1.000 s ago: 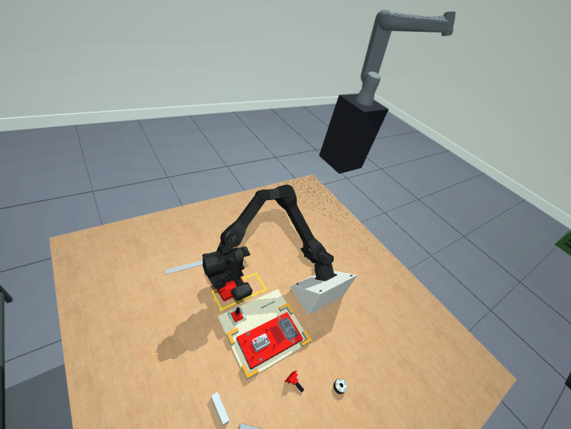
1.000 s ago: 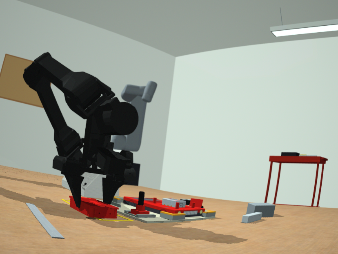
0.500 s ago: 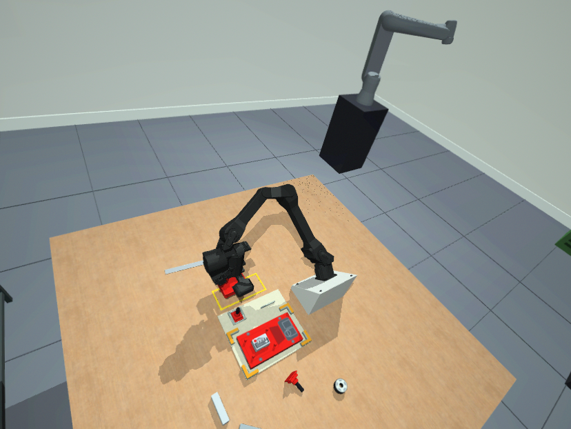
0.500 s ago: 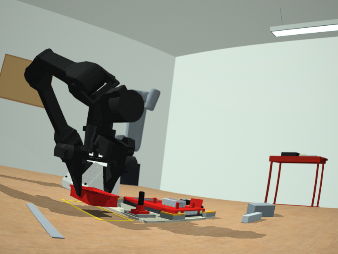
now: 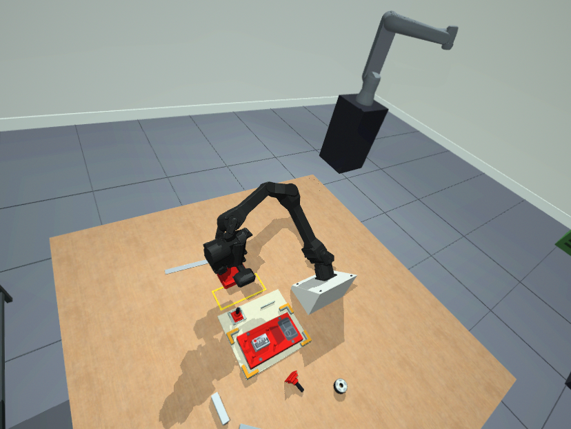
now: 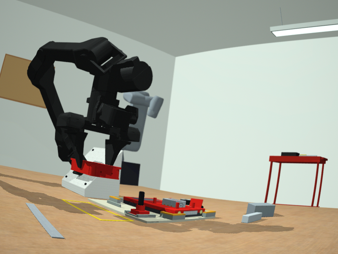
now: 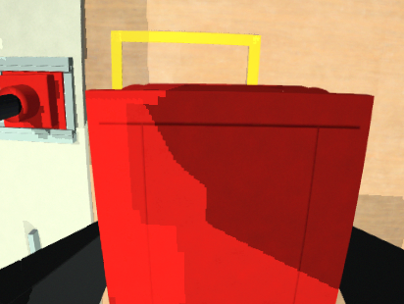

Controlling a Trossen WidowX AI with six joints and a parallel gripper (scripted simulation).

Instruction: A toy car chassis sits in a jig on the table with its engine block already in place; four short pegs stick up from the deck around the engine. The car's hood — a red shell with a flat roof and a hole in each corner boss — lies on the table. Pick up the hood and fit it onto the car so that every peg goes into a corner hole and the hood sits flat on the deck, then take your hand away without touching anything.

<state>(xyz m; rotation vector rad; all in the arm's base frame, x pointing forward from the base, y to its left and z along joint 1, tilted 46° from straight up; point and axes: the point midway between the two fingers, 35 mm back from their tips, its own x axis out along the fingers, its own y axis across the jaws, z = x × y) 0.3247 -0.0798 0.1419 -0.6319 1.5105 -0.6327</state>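
The grey engine block lies 10 mm ahead of my gripper tip, 240 mm to the left of it and 70 mm below it. Round my gripper tip: grey strip: 80 mm ahead, 160 mm to the right, 90 mm below; then red hood: 10 mm above; then wheel: 150 mm behind, 470 mm to the left, 80 mm below.
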